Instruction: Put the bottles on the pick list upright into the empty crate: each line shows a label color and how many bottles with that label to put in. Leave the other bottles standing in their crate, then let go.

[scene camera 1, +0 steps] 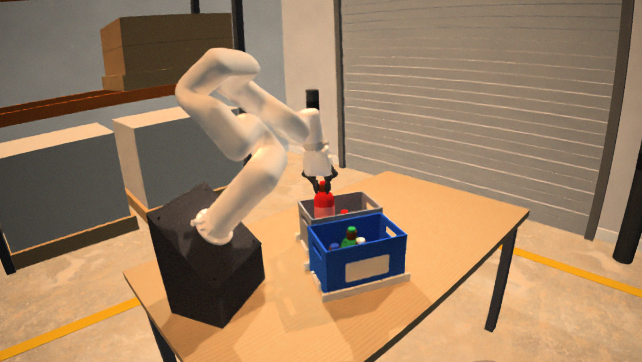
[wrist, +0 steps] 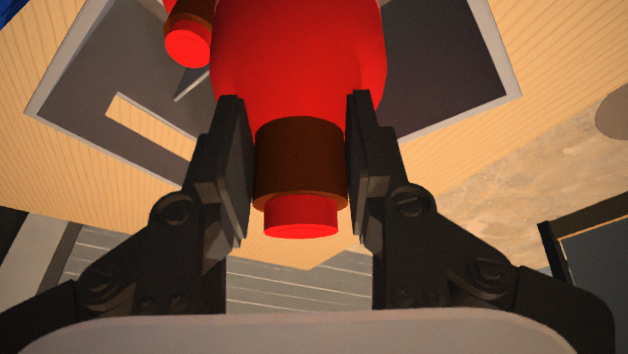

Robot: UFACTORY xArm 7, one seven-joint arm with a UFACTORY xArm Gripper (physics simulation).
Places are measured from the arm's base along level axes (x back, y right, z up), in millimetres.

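Pixels of known places: gripper, fingertip midpoint: (scene camera 1: 322,191) (wrist: 297,125); arm's base, origin of the base link: (scene camera 1: 213,227).
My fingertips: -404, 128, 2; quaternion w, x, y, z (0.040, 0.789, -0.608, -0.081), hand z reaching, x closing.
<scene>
For each thing: its top centre in the pictures, then the offset to it from my fingertips, as dx, dy, dz. Level surfaces: height alone.
- red bottle, middle of its top: (wrist: 278,219) (scene camera 1: 323,182) -2, +3, +37
- bottle with a red cap, middle of its top: (wrist: 187,50) (scene camera 1: 344,211) -43, +63, -78
- blue crate, middle of its top: (scene camera 1: 356,230) +91, +188, -66
- green bottle, middle of its top: (scene camera 1: 351,228) +64, +155, -78
- bottle with a blue cap, middle of its top: (scene camera 1: 334,245) +188, +167, -78
- white cap, middle of its top: (scene camera 1: 360,239) +117, +219, -78
- wooden table, its level: dz -241
My gripper (scene camera 1: 322,189) (wrist: 297,125) is shut on the brown neck of a red bottle (scene camera 1: 324,202) (wrist: 300,60). The bottle is close to upright, its lower part inside the grey crate (scene camera 1: 306,225) (wrist: 511,92); its base is hidden. Another bottle with a red cap (scene camera 1: 344,212) (wrist: 188,47) stands in the grey crate beside it. The blue crate (scene camera 1: 330,270) stands in front, holding a green bottle (scene camera 1: 348,242), a bottle with a blue cap (scene camera 1: 334,246) and one with a white cap (scene camera 1: 360,241). The pick list does not show in these views.
Both crates stand on the wooden table (scene camera 1: 450,215), with pale strips (scene camera 1: 367,288) along the blue crate's base. The crates stand close together, their walls rising between the bottles. The black robot base (scene camera 1: 210,280) is at the left.
</scene>
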